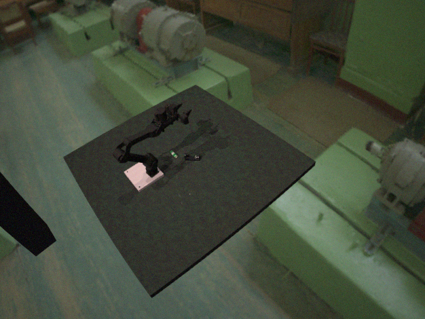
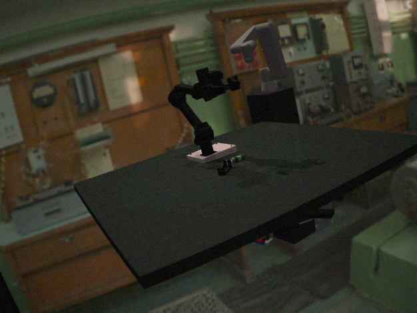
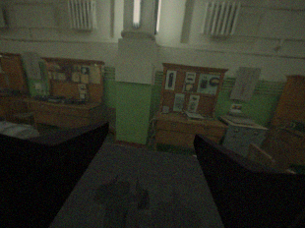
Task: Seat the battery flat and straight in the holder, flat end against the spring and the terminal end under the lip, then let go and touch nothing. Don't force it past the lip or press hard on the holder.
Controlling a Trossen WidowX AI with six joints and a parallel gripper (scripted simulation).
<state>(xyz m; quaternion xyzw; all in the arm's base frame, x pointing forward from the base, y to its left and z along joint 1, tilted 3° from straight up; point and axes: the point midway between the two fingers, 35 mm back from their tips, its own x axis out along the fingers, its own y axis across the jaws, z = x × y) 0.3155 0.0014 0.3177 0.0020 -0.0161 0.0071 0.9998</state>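
Right now my gripper tip is 14 cm past the battery, 4 cm to the right of it and 34 cm above it.
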